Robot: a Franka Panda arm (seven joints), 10 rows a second.
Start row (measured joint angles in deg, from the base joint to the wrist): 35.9 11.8 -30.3 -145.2 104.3 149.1 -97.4
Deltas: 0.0 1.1 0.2 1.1 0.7 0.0 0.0; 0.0 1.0 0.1 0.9 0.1 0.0 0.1; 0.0 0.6 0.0 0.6 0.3 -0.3 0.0; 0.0 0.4 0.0 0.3 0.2 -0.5 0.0; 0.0 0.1 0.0 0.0 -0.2 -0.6 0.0; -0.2 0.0 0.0 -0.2 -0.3 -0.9 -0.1; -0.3 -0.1 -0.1 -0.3 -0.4 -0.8 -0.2; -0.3 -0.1 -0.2 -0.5 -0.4 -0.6 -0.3; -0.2 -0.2 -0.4 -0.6 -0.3 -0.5 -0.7; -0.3 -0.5 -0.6 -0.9 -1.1 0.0 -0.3; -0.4 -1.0 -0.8 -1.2 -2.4 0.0 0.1; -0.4 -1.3 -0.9 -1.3 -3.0 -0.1 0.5; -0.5 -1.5 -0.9 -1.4 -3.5 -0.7 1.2; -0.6 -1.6 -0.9 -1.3 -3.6 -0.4 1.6
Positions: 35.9 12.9 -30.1 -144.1 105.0 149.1 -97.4; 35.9 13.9 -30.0 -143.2 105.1 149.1 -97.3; 35.9 14.5 -30.0 -142.6 105.4 148.8 -97.3; 35.9 14.9 -30.0 -142.3 105.6 148.3 -97.3; 35.9 15.0 -30.0 -142.3 105.4 147.7 -97.3; 35.7 15.0 -30.0 -142.5 105.1 146.8 -97.4; 35.4 14.9 -30.1 -142.8 104.7 146.0 -97.6; 35.1 14.8 -30.3 -143.3 104.3 145.4 -97.9; 34.9 14.6 -30.7 -143.9 104.0 144.9 -98.6; 34.6 14.1 -31.3 -144.8 102.9 144.9 -98.9; 34.2 13.1 -32.1 -146.0 100.5 144.9 -98.8; 33.8 11.8 -33.0 -147.3 97.5 144.8 -98.3; 33.3 10.3 -33.9 -148.7 94.0 144.1 -97.1; 32.7 8.7 -34.8 -150.0 90.4 143.7 -95.5
